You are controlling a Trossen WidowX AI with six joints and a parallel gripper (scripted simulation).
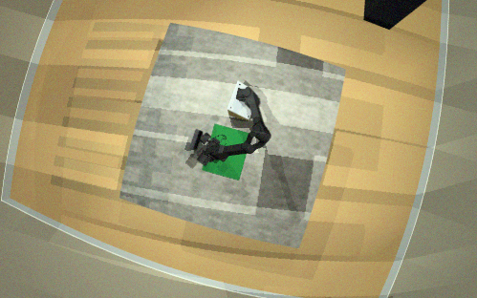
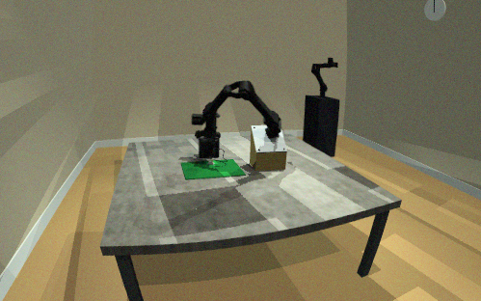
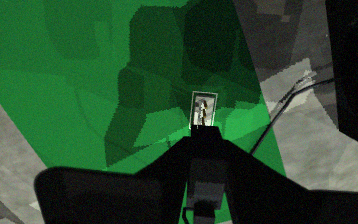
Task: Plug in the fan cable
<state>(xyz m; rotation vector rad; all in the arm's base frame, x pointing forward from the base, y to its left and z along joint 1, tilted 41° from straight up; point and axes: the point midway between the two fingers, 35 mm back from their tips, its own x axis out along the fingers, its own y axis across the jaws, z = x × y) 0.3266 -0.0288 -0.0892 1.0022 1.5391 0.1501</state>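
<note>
Now: the white four-pin header 60 mm below my gripper tip. The rest, counted from my gripper tip: dark plug: 10 mm behind, 10 mm above; then green board: 10 mm ahead, 60 mm to the left, 80 mm below; then dark fan: 20 mm behind, 120 mm to the right.
</note>
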